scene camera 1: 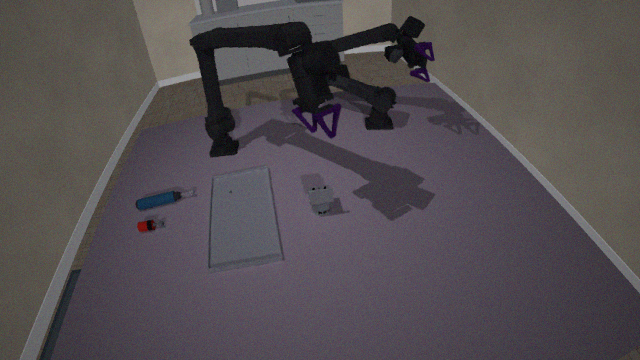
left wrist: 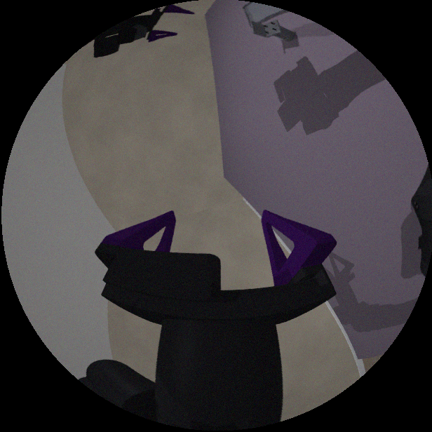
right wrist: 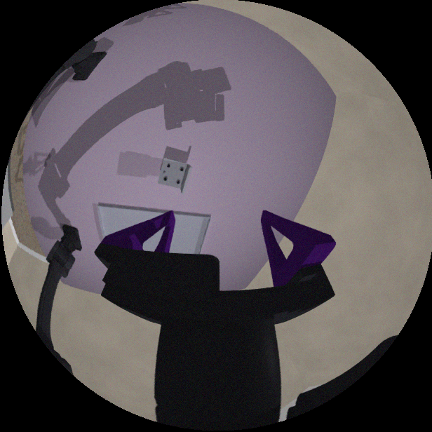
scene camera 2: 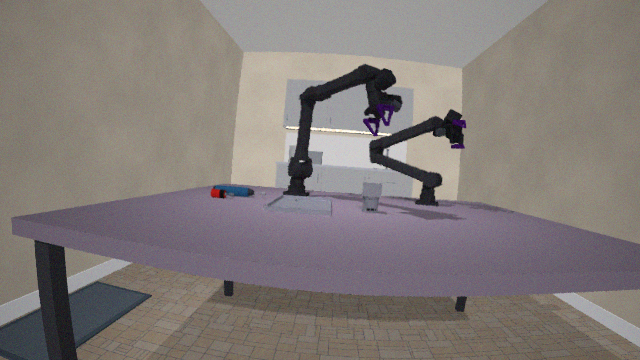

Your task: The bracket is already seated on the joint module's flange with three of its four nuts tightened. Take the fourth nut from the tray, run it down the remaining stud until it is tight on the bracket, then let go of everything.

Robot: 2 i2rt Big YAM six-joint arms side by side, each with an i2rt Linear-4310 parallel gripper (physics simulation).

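Frame: origin at the left arm's base, x ahead, y left, z up, level; millimetres.
Seen in the pictures: left gripper, fingertip midpoint: [scene camera 1: 430, 71] [scene camera 2: 464, 138]; right gripper, fingertip midpoint: [scene camera 1: 323, 134] [scene camera 2: 381, 131]; left arm's base, origin of the base link: [scene camera 1: 378, 124] [scene camera 2: 426, 204]; right arm's base, origin of the base link: [scene camera 1: 224, 150] [scene camera 2: 296, 195].
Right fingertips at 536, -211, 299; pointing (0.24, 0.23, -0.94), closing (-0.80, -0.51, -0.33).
Offsets run from my right fingertips to a thing's top centre, as dx, dy, dz. "spot": to the spot under its first point. Level surfaces: height alone.
The pale bracket [scene camera 1: 320, 194] [scene camera 2: 372, 189] [left wrist: 270, 28] [right wrist: 174, 173] sits on the joint module @(-36, -24, -225) [scene camera 1: 322, 206] [scene camera 2: 370, 202], which stands upright on the table. Dark spots show on the bracket; which stud is bare is too small to tell. A tiny dark nut @(-112, -346, -290) [scene camera 1: 230, 191] lies near the far end of the shallow grey tray @(-12, -283, -283) [scene camera 1: 245, 230] [scene camera 2: 305, 204] [right wrist: 115, 220]. My right gripper [scene camera 1: 323, 133] [scene camera 2: 381, 129] [right wrist: 217, 215] is open and empty, high above the table. My left gripper [scene camera 1: 430, 70] [scene camera 2: 464, 135] [left wrist: 218, 215] is open and empty, raised near the right wall, far from the bracket.
A blue-handled tool @(spot: -43, -617, -266) [scene camera 1: 157, 200] [scene camera 2: 235, 190] and a shorter red-handled tool @(+61, -603, -265) [scene camera 1: 146, 226] [scene camera 2: 218, 193] lie left of the tray in the scene views. The right arm's shadow falls on the table @(dz -299) [scene camera 1: 400, 280] to the right of the module.
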